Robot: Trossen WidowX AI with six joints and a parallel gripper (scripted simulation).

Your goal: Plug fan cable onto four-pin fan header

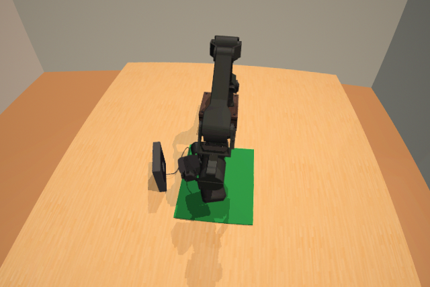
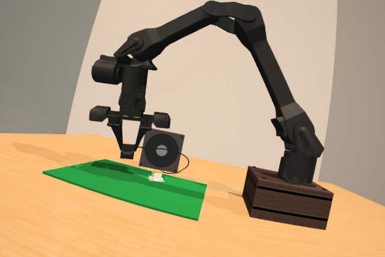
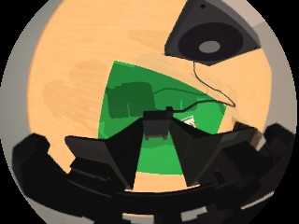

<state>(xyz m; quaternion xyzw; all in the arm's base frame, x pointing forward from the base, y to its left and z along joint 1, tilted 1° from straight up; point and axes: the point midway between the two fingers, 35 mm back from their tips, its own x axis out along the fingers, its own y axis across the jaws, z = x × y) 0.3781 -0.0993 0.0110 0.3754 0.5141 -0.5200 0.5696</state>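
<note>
Now: the green board 5 cm behind my gripper tip, 5 cm to the left of it and 7 cm below it. The rest, counted from my gripper tip: dark plug (1 cm to the left); then black fan (7 cm behind, 12 cm to the right).
</note>
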